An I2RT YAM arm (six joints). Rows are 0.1 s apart.
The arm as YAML. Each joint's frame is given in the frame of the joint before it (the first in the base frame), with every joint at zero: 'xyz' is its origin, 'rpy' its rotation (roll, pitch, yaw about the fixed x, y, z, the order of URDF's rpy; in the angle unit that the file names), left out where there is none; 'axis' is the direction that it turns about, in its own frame. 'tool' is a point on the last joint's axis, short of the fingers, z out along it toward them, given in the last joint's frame.
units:
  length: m
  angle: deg
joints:
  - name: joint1
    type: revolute
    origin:
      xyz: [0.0, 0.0, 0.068]
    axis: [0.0, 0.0, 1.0]
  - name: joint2
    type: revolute
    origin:
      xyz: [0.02, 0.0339, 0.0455]
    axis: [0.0, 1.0, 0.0]
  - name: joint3
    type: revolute
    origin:
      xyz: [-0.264, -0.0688, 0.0]
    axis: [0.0, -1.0, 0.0]
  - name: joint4
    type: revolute
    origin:
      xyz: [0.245, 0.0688, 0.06]
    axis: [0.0, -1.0, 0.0]
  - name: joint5
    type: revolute
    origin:
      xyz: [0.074, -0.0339, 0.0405]
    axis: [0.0, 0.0, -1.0]
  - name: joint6
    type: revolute
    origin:
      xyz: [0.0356, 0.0, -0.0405]
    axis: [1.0, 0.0, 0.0]
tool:
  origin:
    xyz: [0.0, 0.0, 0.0]
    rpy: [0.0, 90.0, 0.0]
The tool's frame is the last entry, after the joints.
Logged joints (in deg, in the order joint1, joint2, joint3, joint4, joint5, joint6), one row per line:
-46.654, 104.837, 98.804, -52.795, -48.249, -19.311
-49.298, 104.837, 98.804, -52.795, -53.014, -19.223
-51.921, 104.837, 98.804, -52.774, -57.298, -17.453
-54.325, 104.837, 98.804, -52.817, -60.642, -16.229
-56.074, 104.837, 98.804, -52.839, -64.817, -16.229
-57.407, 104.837, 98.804, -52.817, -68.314, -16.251
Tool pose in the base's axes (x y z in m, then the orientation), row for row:
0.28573, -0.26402, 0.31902, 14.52, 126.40, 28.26
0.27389, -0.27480, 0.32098, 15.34, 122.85, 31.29
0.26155, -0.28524, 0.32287, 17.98, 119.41, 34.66
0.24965, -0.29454, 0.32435, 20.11, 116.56, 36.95
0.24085, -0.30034, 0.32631, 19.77, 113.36, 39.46
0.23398, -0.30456, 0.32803, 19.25, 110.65, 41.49
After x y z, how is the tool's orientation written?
As a rotation vector, in degrees.
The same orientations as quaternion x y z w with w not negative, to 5 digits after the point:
0.10111, 0.88015, 0.19678, 0.41999
0.10783, 0.86356, 0.21995, 0.44075
0.12731, 0.84549, 0.24541, 0.45685
0.14323, 0.83020, 0.26318, 0.47009
0.14190, 0.81364, 0.28322, 0.48749
0.13905, 0.79926, 0.29969, 0.50203

